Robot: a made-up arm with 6 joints. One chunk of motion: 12 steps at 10 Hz.
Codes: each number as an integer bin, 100 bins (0 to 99) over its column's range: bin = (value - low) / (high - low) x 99, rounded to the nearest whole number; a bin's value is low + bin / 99 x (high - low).
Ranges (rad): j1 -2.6..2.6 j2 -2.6..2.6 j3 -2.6..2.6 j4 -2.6..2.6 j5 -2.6..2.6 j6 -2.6..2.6
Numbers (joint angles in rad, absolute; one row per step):
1: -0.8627 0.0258 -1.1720 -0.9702 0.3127 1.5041
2: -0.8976 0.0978 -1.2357 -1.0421 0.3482 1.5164
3: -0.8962 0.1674 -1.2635 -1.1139 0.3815 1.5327
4: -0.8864 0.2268 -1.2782 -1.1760 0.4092 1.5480
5: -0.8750 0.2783 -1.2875 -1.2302 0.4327 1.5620
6: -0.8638 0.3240 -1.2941 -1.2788 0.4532 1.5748
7: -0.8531 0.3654 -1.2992 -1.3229 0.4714 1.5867
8: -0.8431 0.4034 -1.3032 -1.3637 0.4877 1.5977
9: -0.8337 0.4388 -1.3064 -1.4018 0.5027 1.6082
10: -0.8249 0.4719 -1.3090 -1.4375 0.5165 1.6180
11: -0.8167 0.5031 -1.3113 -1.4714 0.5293 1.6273
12: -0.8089 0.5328 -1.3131 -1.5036 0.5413 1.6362
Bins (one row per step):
1: 33 50 27 31 55 78
2: 32 51 26 30 56 78
3: 32 53 25 28 57 79
4: 33 54 25 27 57 79
5: 33 55 25 26 58 79
6: 33 56 25 25 58 79
7: 33 56 25 24 58 80
8: 33 57 25 24 59 80
9: 34 58 25 23 59 80
10: 34 58 25 22 59 80
11: 34 59 25 21 60 80
12: 34 60 25 21 60 81

